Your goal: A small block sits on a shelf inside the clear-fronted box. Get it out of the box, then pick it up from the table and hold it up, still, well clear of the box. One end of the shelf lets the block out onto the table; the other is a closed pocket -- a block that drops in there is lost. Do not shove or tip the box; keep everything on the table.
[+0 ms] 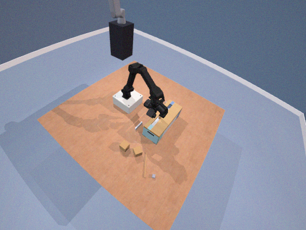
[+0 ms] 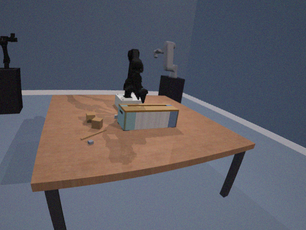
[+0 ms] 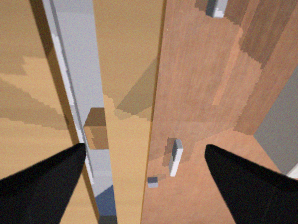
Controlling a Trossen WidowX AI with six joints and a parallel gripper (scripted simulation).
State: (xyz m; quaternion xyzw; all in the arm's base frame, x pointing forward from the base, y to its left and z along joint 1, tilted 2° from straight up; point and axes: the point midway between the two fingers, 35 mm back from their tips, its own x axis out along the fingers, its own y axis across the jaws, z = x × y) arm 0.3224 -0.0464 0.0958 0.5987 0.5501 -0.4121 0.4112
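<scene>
Right now my gripper tip is 6 cm above the brown block, 4 cm short of it and 3 cm to the right of it. The rest, counted from my gripper tip: box (8 cm below, 4 cm to the left, 3 cm ahead); then thin wooden stick (35 cm to the right, 15 cm ahead, 14 cm below).
</scene>
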